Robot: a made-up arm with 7 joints. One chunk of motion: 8 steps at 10 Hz.
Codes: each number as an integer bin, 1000 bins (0 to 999) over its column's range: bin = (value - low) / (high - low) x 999, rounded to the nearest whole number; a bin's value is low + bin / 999 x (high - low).
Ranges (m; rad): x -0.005..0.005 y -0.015..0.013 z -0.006..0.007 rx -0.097..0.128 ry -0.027..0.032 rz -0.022..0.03
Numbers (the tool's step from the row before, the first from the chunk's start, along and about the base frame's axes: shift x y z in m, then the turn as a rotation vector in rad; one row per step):
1: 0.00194 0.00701 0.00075 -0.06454 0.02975 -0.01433
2: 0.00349 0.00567 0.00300 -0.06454 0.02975 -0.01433
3: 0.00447 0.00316 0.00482 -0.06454 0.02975 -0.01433
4: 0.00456 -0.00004 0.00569 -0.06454 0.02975 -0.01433
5: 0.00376 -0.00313 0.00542 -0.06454 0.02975 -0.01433
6: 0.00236 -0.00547 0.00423 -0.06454 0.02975 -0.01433
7: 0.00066 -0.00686 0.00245 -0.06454 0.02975 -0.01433
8: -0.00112 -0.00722 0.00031 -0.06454 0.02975 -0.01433
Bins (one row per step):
1: 693 785 519 144 961 147
2: 848 737 692 144 961 147
3: 946 648 831 144 961 147
4: 955 534 898 144 961 147
5: 875 424 878 144 961 147
6: 735 340 786 144 961 147
7: 565 290 649 144 961 147
8: 388 278 485 144 961 147

